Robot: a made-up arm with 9 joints. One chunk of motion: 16 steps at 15 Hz.
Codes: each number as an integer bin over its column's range. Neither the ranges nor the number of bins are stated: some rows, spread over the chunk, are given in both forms.
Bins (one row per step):
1: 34 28 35 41 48 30 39 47 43
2: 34 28 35 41 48 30 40 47 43
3: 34 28 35 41 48 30 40 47 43
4: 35 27 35 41 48 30 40 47 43
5: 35 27 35 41 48 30 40 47 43
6: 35 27 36 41 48 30 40 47 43
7: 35 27 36 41 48 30 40 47 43
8: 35 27 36 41 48 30 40 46 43
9: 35 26 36 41 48 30 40 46 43
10: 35 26 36 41 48 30 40 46 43
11: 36 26 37 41 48 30 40 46 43
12: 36 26 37 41 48 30 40 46 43
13: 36 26 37 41 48 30 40 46 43
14: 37 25 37 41 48 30 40 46 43
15: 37 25 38 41 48 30 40 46 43
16: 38 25 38 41 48 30 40 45 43
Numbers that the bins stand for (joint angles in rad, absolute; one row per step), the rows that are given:
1: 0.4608 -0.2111 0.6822 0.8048 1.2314 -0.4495 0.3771 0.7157 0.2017
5: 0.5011 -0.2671 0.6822 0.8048 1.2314 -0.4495 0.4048 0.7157 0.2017
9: 0.5011 -0.3232 0.7457 0.8048 1.2314 -0.4495 0.4048 0.6486 0.2017
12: 0.5414 -0.3232 0.8092 0.8048 1.2314 -0.4495 0.4048 0.6486 0.2017
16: 0.6221 -0.3792 0.8727 0.8048 1.2314 -0.4495 0.4048 0.5814 0.2017
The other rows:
2: 0.4608 -0.2111 0.6822 0.8048 1.2314 -0.4495 0.4048 0.7157 0.2017
3: 0.4608 -0.2111 0.6822 0.8048 1.2314 -0.4495 0.4048 0.7157 0.2017
4: 0.5011 -0.2671 0.6822 0.8048 1.2314 -0.4495 0.4048 0.7157 0.2017
6: 0.5011 -0.2671 0.7457 0.8048 1.2314 -0.4495 0.4048 0.7157 0.2017
7: 0.5011 -0.2671 0.7457 0.8048 1.2314 -0.4495 0.4048 0.7157 0.2017
8: 0.5011 -0.2671 0.7457 0.8048 1.2314 -0.4495 0.4048 0.6486 0.2017
10: 0.5011 -0.3232 0.7457 0.8048 1.2314 -0.4495 0.4048 0.6486 0.2017
11: 0.5414 -0.3232 0.8092 0.8048 1.2314 -0.4495 0.4048 0.6486 0.2017
13: 0.5414 -0.3232 0.8092 0.8048 1.2314 -0.4495 0.4048 0.6486 0.2017
14: 0.5817 -0.3792 0.8092 0.8048 1.2314 -0.4495 0.4048 0.6486 0.2017
15: 0.5817 -0.3792 0.8727 0.8048 1.2314 -0.4495 0.4048 0.6486 0.2017

